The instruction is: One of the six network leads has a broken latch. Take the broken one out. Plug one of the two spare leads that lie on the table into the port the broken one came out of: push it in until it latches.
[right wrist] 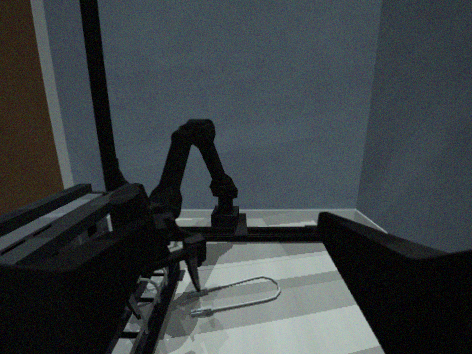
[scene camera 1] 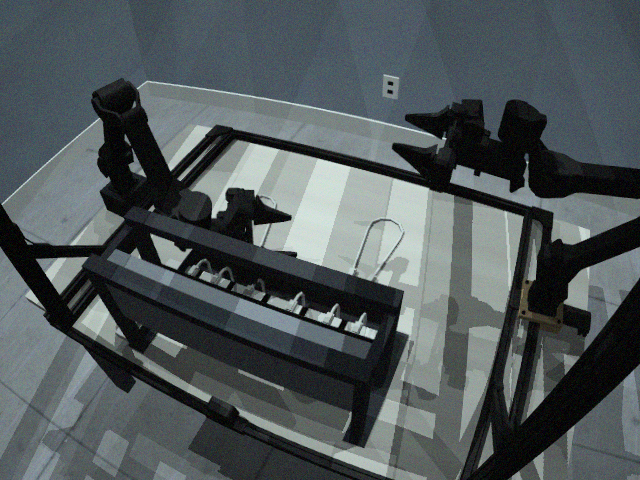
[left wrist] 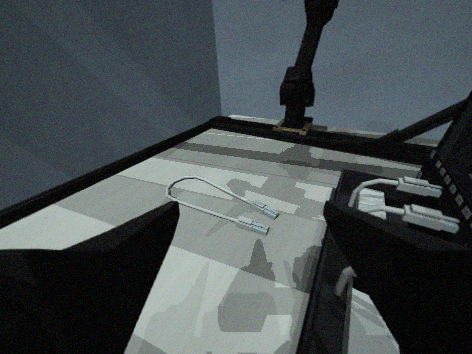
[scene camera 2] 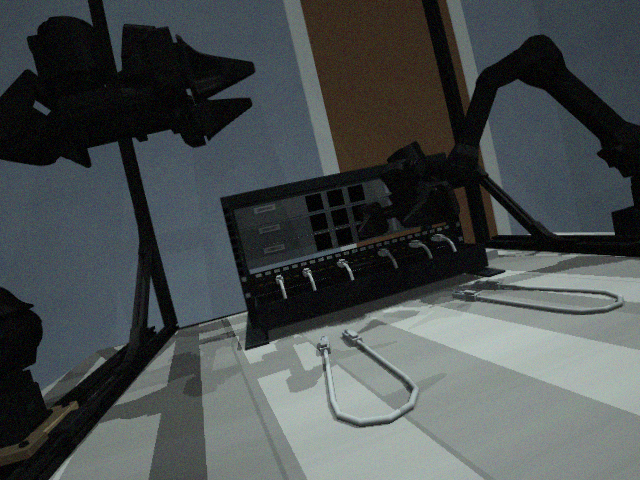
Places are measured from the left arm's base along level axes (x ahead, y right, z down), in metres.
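Pixels of known places: left gripper, fingertip midpoint: (right wrist: 171,303) (scene camera 1: 294,235) (left wrist: 251,207) (scene camera 2: 380,230); right gripper, fingertip midpoint: (right wrist: 237,222) (scene camera 1: 399,130) (scene camera 2: 252,86); left arm's base at its link origin: (right wrist: 225,210) (scene camera 1: 123,184); right arm's base at its link origin: (scene camera 1: 542,301) (left wrist: 293,124) (scene camera 2: 8,434).
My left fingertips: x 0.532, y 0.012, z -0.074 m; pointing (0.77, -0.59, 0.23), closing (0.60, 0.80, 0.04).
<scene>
For each thing: its top centre in the pictures, then the offset to it from my left fingertips. "pt": a spot on its surface instead.
- rack at its top centre: (scene camera 1: 240,255) (right wrist: 46,230) (scene camera 2: 337,175) dx +0.016, dy +0.165, dz -0.122 m
- curved lead at its top centre: (scene camera 2: 348,264) dx +0.051, dy +0.073, dz +0.053 m
- spare lead at a spot on its surface: (scene camera 2: 374,421) (left wrist: 178,178) (scene camera 1: 396,220) pt dx +0.112, dy -0.256, dz +0.137 m
Six leads are plugged in a row in the rack (scene camera 1: 230,308) (scene camera 2: 310,184); one curved lead (scene camera 2: 345,269) stands near the row's middle. No broken latch can be made out. One spare lead (scene camera 1: 385,220) (scene camera 2: 374,421) (left wrist: 192,178) lies looped on the table in front of the rack. The other spare lead (scene camera 1: 268,232) (scene camera 2: 615,300) (right wrist: 278,290) lies nearer the left arm. My left gripper (scene camera 1: 293,235) (scene camera 2: 383,229) (left wrist: 251,207) (right wrist: 171,303) is open and empty, above the table beside the row's left-arm end. My right gripper (scene camera 1: 400,131) (scene camera 2: 252,84) is open and empty, high above the table, away from the rack.
The rack's upper beams stand over the row of plugs. Dark frame rails (scene camera 1: 330,155) edge the table. A slanting dark post (scene camera 1: 573,392) crosses the near right corner in scene camera 1. The right arm's base sits on a tan plate (scene camera 1: 540,320) (left wrist: 292,130).
</scene>
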